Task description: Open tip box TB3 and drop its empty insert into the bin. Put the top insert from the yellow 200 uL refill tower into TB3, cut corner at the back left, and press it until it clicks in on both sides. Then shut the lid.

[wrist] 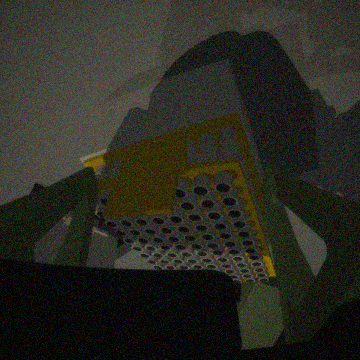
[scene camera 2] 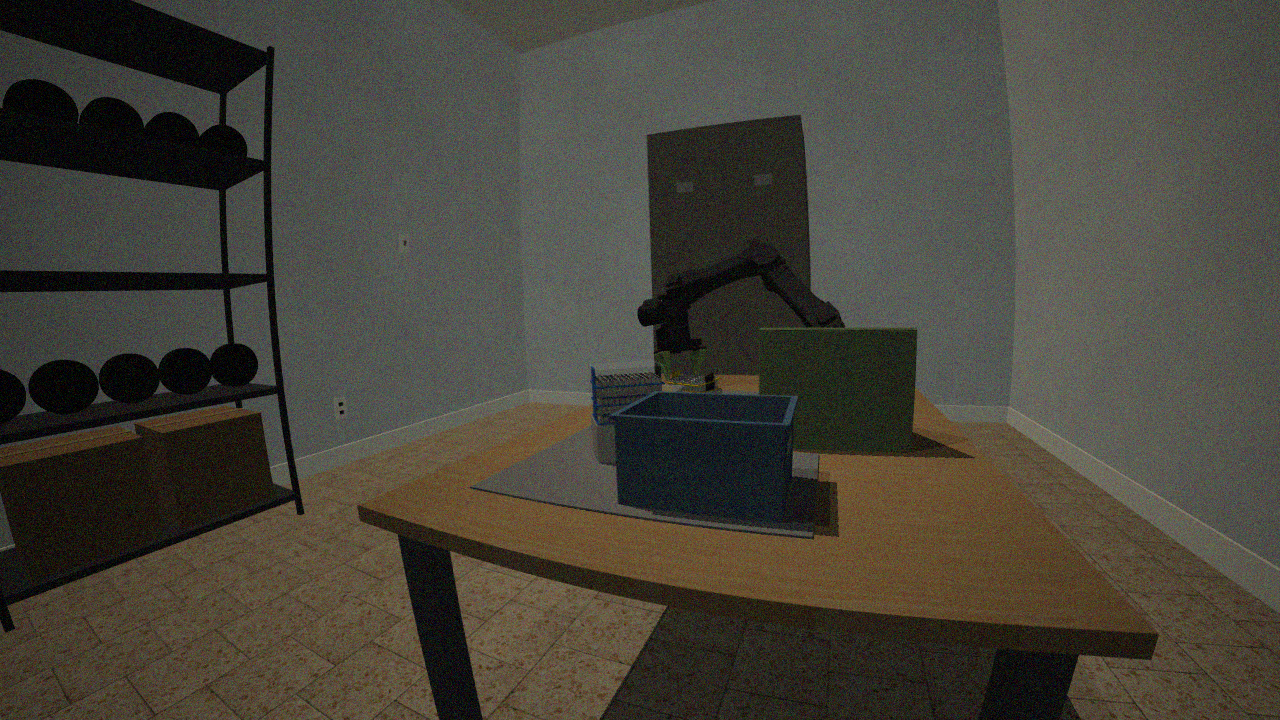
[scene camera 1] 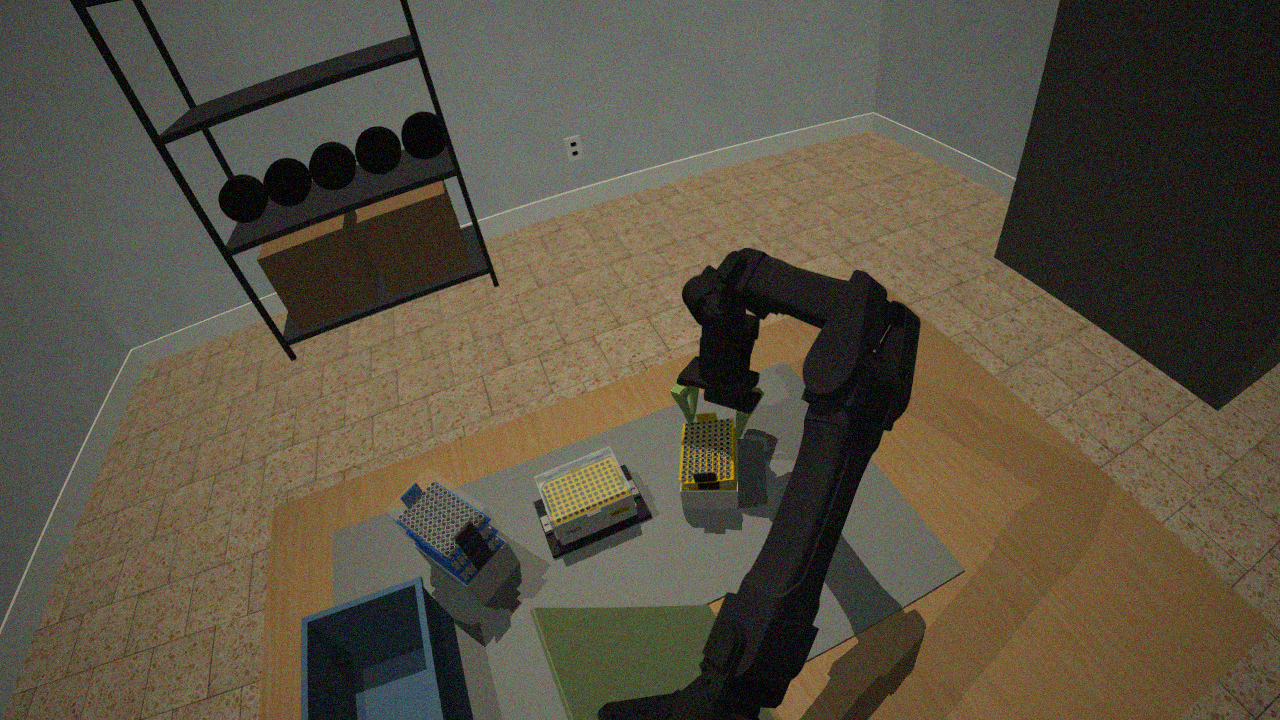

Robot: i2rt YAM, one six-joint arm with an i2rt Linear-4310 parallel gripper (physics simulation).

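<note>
My gripper [scene camera 1: 714, 424] [scene camera 2: 682, 378] [wrist: 179, 177] is open, pointing down, with its green fingers on either side of the yellow refill tower's top insert [scene camera 1: 708, 452] [wrist: 215, 220]. The insert carries grey tips; a yellow flap faces the wrist camera. The tower's grey body [scene camera 1: 709, 503] [wrist: 195, 100] stands below it. In scene camera 1, tip box [scene camera 1: 588, 521] stands left of the tower on a dark base, with a yellow gridded insert [scene camera 1: 586, 489] in it. A clear lid edge shows at its back; its label is unreadable, and I cannot tell whether the lid is open. The blue bin [scene camera 1: 447, 667] [scene camera 2: 705, 461] stands at the front left.
A blue refill tower [scene camera 1: 443, 519] [scene camera 2: 626, 386] stands between the bin and the tip box. A green block [scene camera 1: 626, 653] [scene camera 2: 836, 389] stands beside the arm's base. A grey mat [scene camera 1: 617, 577] [scene camera 2: 546, 474] lies under these things on the wooden table [scene camera 1: 308, 501] [scene camera 2: 930, 546].
</note>
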